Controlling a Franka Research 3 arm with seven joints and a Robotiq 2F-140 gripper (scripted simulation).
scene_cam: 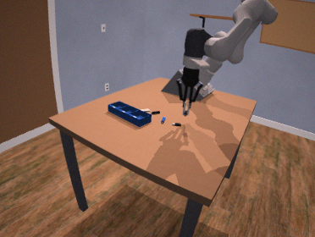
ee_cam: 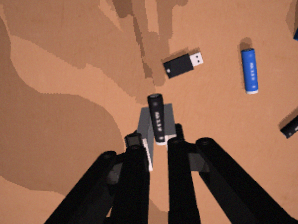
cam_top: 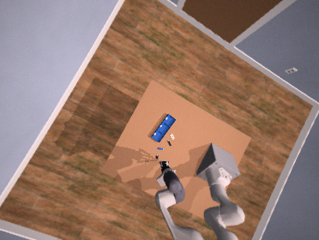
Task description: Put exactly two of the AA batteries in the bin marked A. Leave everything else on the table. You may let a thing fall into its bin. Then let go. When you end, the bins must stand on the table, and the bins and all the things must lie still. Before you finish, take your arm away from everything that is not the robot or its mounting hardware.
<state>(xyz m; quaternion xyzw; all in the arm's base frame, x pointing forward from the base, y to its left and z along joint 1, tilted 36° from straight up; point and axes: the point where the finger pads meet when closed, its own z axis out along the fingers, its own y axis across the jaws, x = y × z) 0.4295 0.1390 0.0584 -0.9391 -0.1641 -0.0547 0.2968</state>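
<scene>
The blue bin lies 26 cm to the right of my hand, 13 cm ahead of it and 6 cm below it. The rest, counted from my hand: blue AA battery 9 cm to the right, 7 cm below, 6 cm ahead; then white domino 24 cm to the right, 8 cm below, 2 cm ahead; then dark AA battery 18 cm to the right, 7 cm below, 1 cm ahead.
</scene>
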